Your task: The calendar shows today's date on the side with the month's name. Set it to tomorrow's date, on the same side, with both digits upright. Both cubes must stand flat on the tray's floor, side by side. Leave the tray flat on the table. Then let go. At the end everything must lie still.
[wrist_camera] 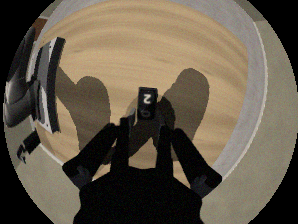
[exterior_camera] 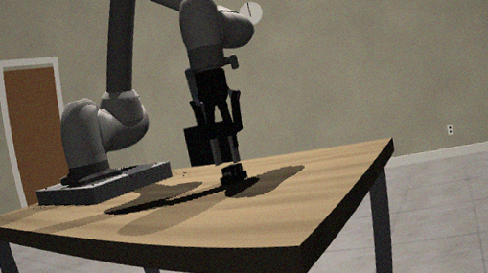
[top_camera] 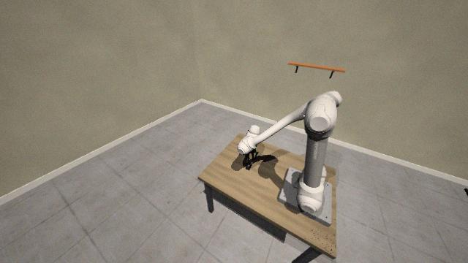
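My gripper is now 60 mm above the dark cube. Round my hand: dark calendar tray: 10 mm behind, 20 mm to the left, 70 mm below.
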